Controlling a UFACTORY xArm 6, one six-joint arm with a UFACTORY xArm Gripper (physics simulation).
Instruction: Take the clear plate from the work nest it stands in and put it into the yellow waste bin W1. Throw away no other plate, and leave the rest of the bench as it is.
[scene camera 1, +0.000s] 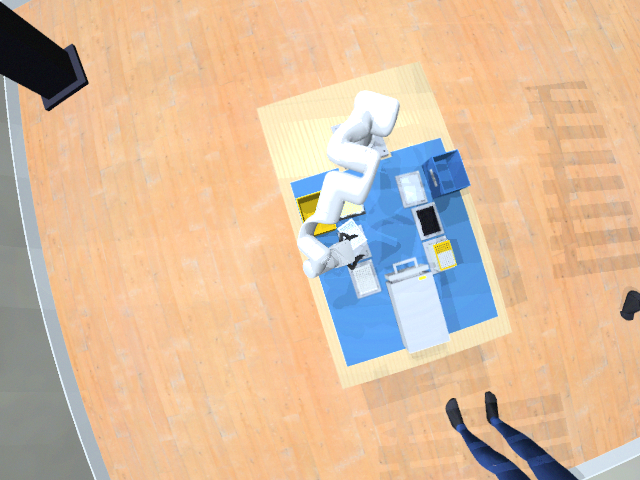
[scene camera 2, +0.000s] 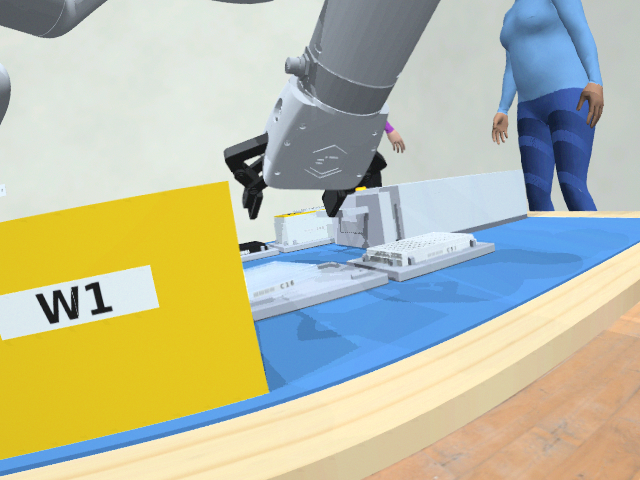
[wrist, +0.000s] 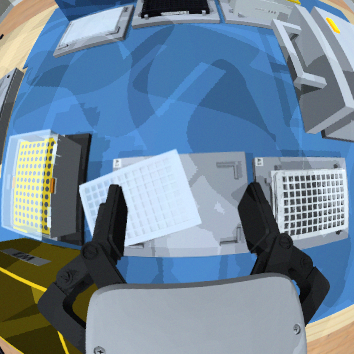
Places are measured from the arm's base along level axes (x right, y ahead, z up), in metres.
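Where they show: gripper, fingertip midpoint: (scene camera 1: 359, 245) (scene camera 2: 290, 208) (wrist: 185, 196).
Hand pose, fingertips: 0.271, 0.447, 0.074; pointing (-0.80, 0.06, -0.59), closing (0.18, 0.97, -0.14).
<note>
Each offset is from my fingertips to the top centre of the thing, as dx, dy, dz. "pt": to the spot under its first point.
The clear plate {-0.005, -0.059, -0.063} (scene camera 1: 351, 227) (scene camera 2: 273, 272) (wrist: 150, 195) lies turned askew on its grey work nest {pt -0.024, +0.050, -0.082} (scene camera 1: 366, 252) (scene camera 2: 356, 281) (wrist: 220, 200). It is shifted towards the yellow-racked box, and one corner overhangs the nest's side; the nest's other half is bare. My gripper (scene camera 1: 353, 251) (scene camera 2: 292, 215) (wrist: 185, 196) is open and empty above the nest. In the wrist view its left finger overlaps the plate and its right finger is over the nest's far edge. The yellow waste bin W1 {+0.102, -0.216, +0.025} (scene camera 1: 325, 228) (scene camera 2: 180, 232) (wrist: 60, 260) stands beside the nest, partly under the arm in the top view.
A white gridded plate {+0.044, +0.158, -0.068} (scene camera 1: 364, 279) (scene camera 2: 423, 248) (wrist: 312, 200) sits in the adjacent nest. A lidded yellow-racked box {-0.050, -0.185, -0.017} (wrist: 32, 185) stands opposite. Across the mat are another pale plate {-0.370, -0.115, -0.075} (scene camera 1: 412, 188) (wrist: 95, 27), a black plate {-0.364, +0.060, -0.068} (scene camera 1: 428, 220), a blue bin {-0.528, -0.097, +0.025} (scene camera 1: 459, 187) and a grey handled device {pt -0.095, +0.381, +0.008} (scene camera 1: 418, 310).
</note>
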